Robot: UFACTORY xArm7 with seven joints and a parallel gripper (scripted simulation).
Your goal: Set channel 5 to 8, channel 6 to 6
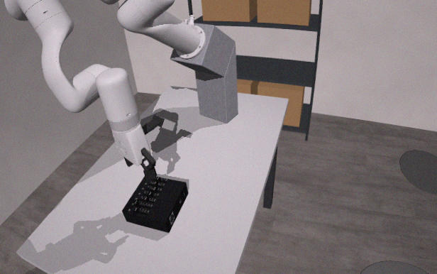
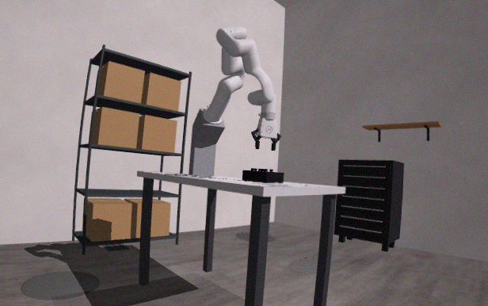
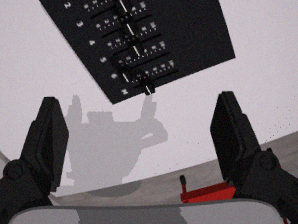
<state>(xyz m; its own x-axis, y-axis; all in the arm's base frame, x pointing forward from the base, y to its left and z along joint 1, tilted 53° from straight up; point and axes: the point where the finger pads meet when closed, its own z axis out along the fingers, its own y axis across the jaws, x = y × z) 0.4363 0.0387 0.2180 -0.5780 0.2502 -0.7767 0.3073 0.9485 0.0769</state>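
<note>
Right now my hand is 110 mm above the channel 6 fader cap, 30 mm to the left of it and 30 mm short of it. The rest, counted from my hand: channel 5 fader cap 110 mm below, 10 mm to the right, 10 mm ahead; master fader cap 110 mm below, 60 mm ahead, 20 mm to the right.
</note>
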